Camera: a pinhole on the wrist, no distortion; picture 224 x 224 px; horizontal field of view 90.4 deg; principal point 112.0 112.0 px. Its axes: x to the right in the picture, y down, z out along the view. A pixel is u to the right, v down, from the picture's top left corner.
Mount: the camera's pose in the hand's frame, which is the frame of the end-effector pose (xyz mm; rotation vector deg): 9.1 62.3 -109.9 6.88 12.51 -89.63
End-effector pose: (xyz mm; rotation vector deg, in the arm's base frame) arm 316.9 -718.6 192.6 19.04 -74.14 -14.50
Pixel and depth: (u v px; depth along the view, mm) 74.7 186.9 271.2
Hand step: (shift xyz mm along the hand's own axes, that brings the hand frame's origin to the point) 208.9 94.3 162.6
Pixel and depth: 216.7 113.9 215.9
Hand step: 24.6 -182.4 56.9
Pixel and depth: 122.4 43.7 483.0
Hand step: -257.3 -86.8 369.8
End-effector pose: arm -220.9 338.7 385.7 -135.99 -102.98 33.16
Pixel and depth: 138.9 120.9 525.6
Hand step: 82.7 -174.0 372.7
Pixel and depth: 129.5 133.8 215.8
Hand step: 64.4 -16.7 90.6
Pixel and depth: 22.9 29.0 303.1
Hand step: -196.1 233.4 251.5
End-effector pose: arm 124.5 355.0 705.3 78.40 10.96 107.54
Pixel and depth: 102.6 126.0 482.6
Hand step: 99.9 -0.6 365.5
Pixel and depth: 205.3 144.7 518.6
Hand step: 190.2 -472.6 293.3
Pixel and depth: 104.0 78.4 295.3
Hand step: -61.5 19.4 188.1
